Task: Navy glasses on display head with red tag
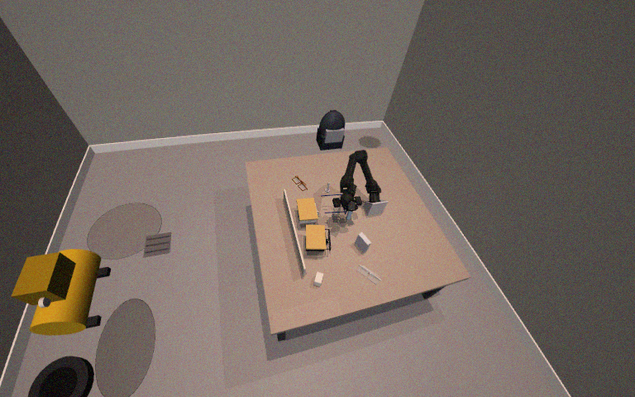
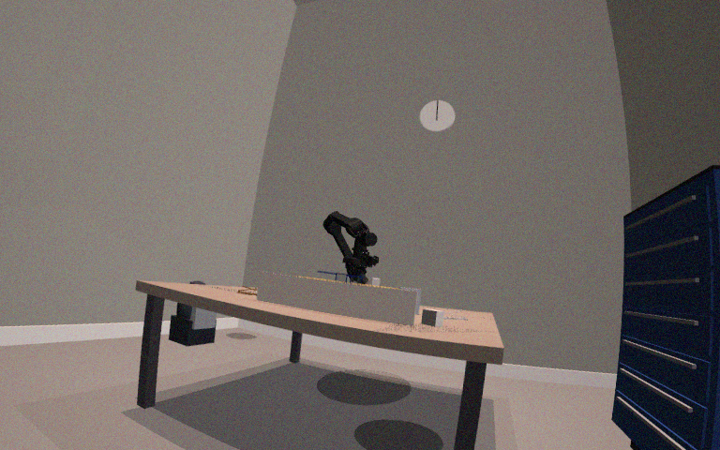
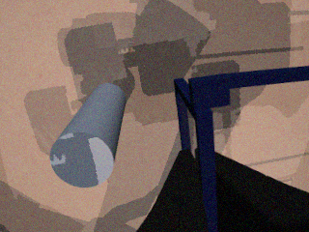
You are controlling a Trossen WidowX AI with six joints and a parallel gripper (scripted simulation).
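Right now my gripper tip is 50 mm past the small blue cylinder and 60 mm above it. The rest, counted from my gripper tip: grey box: 60 mm behind, 240 mm to the left, 60 mm below; then long grey board: 360 mm ahead, 60 mm to the left, 60 mm below; then upright peg: 30 mm ahead, 270 mm to the right, 90 mm below.
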